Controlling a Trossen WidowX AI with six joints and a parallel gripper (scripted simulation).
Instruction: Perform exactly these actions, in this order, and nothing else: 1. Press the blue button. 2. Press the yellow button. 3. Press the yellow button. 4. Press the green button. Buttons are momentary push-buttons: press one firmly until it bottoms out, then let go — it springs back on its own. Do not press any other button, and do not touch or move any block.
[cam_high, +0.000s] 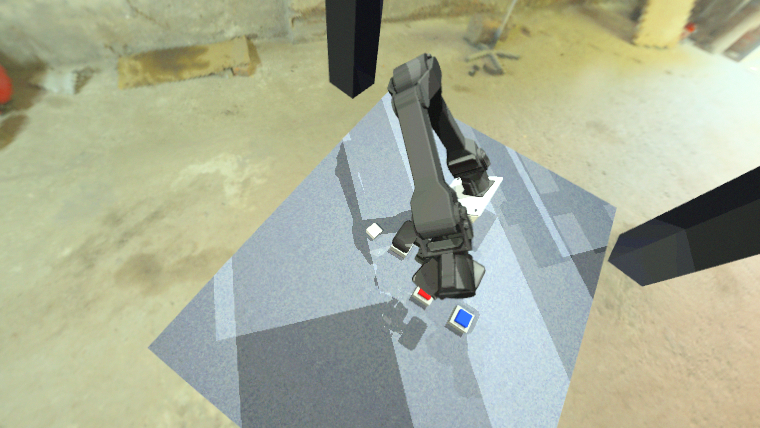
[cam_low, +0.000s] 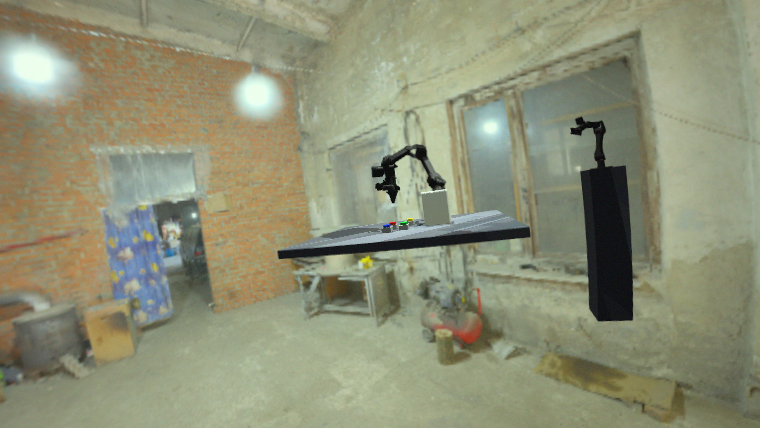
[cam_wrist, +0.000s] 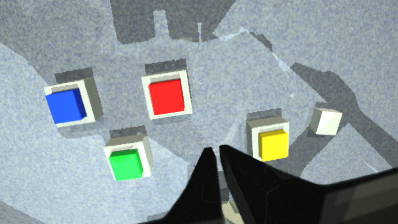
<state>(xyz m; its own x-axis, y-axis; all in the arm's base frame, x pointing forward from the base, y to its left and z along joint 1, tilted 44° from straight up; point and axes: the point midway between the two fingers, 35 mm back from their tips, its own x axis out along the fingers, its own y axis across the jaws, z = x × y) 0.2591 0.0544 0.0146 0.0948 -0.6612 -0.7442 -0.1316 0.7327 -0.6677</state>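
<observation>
Now: gripper tip 11 cm above the yellow button, 9 cm to the left of it and 6 cm past it. Round my gripper tip: blue button 14 cm to the left, 11 cm below; then red button 11 cm below, 3 cm to the left, 1 cm ahead; then green button 11 cm below, 9 cm to the left, 8 cm behind.
</observation>
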